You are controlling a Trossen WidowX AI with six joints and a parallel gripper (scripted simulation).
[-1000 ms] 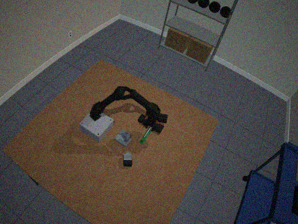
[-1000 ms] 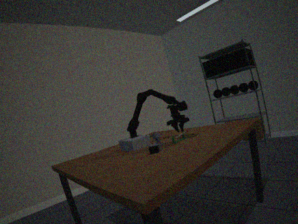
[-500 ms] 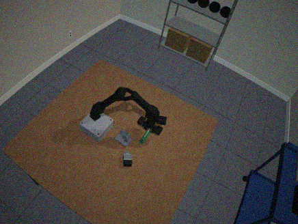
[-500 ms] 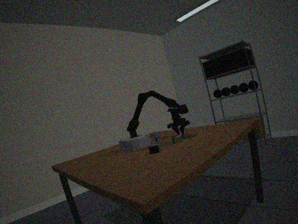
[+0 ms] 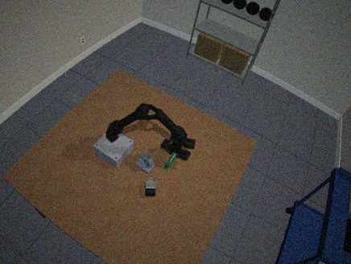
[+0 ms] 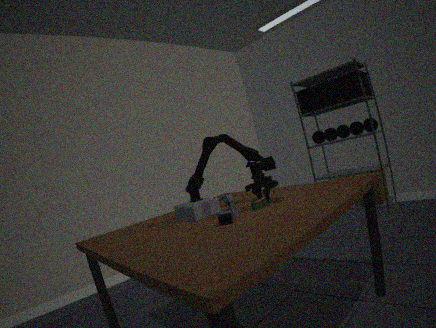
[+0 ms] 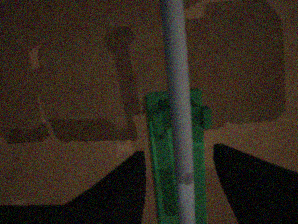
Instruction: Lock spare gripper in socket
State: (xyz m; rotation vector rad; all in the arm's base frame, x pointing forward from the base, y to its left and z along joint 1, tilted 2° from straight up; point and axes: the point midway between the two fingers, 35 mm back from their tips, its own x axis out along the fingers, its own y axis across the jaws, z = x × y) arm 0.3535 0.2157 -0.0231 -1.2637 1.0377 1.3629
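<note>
Now: gripper tip 40 mm to the left of the green holder and 10 mm short of it. Also, from my gripper tip: spare gripper (280 mm to the right, 40 mm ahead); then socket mount (170 mm to the right, 90 mm behind, 30 mm above).
</note>
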